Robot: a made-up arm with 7 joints. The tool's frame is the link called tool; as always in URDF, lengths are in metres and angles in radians. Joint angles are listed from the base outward. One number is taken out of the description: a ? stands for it. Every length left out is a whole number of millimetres.
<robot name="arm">
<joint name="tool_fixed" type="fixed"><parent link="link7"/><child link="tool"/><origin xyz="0.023 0.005 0" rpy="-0.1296 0.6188 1.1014"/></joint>
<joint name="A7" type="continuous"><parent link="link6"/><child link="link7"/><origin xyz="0.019 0 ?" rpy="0 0 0"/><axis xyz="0 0 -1"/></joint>
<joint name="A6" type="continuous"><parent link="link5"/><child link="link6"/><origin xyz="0.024 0.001 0" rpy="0 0 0"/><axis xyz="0 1 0"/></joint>
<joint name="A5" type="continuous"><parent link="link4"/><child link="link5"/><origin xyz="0.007 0 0.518" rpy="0 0 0"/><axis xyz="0 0 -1"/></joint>
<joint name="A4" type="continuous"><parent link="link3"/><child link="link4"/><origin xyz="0.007 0.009 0" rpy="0 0 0"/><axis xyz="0 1 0"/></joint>
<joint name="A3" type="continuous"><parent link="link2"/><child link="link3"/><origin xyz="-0.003 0 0.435" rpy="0 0 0"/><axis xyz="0 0 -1"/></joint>
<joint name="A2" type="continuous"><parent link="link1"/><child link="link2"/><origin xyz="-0.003 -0.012 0" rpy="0 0 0"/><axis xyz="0 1 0"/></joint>
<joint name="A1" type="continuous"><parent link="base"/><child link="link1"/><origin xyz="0.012 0.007 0.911" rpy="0 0 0"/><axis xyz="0 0 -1"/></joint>
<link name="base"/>
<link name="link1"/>
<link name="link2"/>
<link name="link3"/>
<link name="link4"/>
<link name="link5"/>
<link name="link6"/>
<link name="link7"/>
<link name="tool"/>
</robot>
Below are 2 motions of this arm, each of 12 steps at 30 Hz.
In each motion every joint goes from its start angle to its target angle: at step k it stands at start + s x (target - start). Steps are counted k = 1, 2, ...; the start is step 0. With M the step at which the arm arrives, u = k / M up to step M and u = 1 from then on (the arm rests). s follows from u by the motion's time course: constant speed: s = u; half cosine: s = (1 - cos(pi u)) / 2; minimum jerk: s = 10 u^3 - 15 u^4 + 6 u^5.
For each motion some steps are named. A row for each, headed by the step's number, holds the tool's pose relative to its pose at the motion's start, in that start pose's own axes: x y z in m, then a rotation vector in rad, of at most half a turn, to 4 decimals.
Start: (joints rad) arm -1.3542 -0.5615 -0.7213 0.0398 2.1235 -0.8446 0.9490
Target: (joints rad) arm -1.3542 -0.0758 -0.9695 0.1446 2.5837 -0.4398 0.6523
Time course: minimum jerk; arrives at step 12
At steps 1, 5, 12:
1: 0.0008 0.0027 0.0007 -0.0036 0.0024 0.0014
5: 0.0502 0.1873 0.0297 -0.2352 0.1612 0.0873
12: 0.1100 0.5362 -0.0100 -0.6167 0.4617 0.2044

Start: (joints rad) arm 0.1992 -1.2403 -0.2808 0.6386 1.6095 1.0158 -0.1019
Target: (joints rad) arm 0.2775 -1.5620 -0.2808 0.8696 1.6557 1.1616 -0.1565
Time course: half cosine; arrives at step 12
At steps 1, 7, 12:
1: -0.0006 -0.0005 -0.0035 0.0011 -0.0026 0.0009
7: -0.0126 -0.0225 -0.1303 0.0384 -0.1011 0.0368
12: -0.0095 -0.0392 -0.2056 0.0592 -0.1639 0.0623

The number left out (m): 0.109
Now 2 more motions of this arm.
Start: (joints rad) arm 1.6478 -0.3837 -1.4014 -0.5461 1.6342 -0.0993 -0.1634
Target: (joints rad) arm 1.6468 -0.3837 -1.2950 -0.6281 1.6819 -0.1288 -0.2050
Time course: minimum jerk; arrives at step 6
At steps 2, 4, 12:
2: -0.0122 0.0037 -0.0065 0.0033 -0.0160 -0.0267
4: -0.0452 0.0165 -0.0251 0.0110 -0.0594 -0.1009
12: -0.0568 0.0221 -0.0321 0.0132 -0.0749 -0.1278

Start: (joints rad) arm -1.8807 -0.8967 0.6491 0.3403 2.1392 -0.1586 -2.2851
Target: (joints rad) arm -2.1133 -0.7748 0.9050 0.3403 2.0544 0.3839 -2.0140
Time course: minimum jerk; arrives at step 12
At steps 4, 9, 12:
4: -0.0167 -0.0461 -0.0126 0.0485 -0.1109 -0.0430
9: -0.0420 -0.1889 -0.0596 0.2585 -0.4485 -0.1837
12: -0.0420 -0.2090 -0.0669 0.2958 -0.4958 -0.2048

